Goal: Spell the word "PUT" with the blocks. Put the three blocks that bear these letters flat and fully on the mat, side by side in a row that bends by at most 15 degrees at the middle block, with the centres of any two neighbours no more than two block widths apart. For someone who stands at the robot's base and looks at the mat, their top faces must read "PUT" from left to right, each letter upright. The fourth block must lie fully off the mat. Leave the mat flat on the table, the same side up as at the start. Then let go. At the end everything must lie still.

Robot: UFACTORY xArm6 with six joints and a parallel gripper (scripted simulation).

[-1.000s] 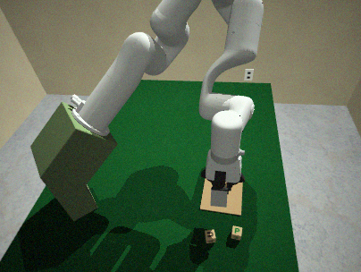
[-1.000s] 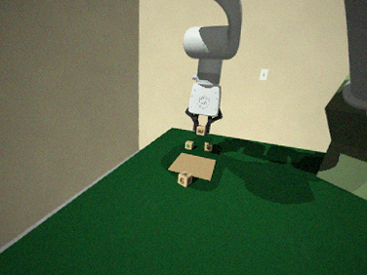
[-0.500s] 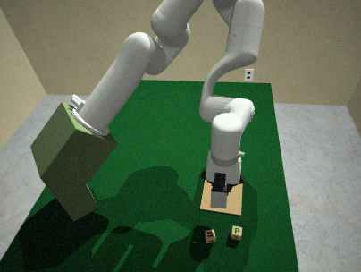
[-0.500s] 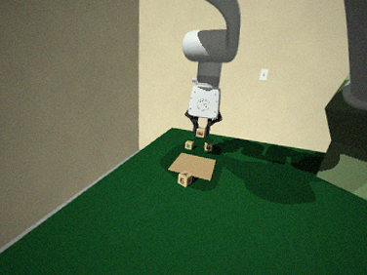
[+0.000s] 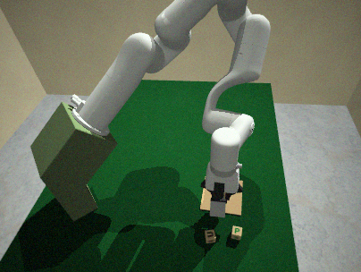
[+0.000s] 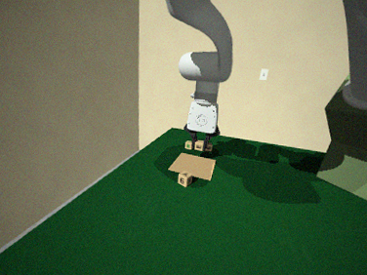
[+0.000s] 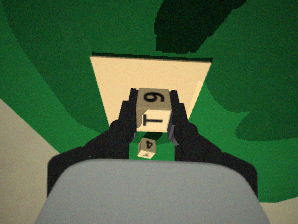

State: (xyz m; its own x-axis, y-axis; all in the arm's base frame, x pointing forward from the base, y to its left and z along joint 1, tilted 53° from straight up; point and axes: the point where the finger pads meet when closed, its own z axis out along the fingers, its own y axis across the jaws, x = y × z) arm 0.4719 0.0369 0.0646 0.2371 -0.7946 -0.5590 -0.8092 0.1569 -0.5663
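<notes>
Now: hand 10 mm past the mat, 50 mm to the right of it and 70 mm above it. From my hand the other things lie so: P block 80 mm ahead, 70 mm to the right, 50 mm below.
</notes>
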